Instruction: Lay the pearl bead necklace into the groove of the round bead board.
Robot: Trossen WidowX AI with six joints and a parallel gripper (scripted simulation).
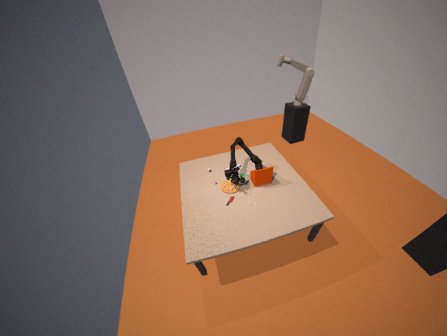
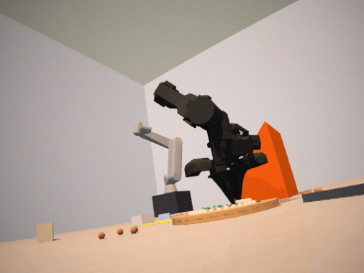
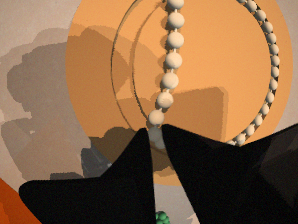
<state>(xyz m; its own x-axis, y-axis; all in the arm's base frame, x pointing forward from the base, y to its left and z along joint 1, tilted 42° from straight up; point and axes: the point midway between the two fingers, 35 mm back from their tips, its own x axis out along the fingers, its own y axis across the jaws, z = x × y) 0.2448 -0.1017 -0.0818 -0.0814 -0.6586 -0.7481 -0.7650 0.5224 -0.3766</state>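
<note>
The round wooden bead board is 6 cm ahead of my gripper tip, 1 cm to the right of it and 1 cm below it. Also, from my gripper tip: tan cube: 34 cm to the right, 23 cm ahead; yellow flat piece: 17 cm to the right, 1 cm below; red-handled tool: 17 cm to the left, 12 cm ahead, 1 cm below.
</note>
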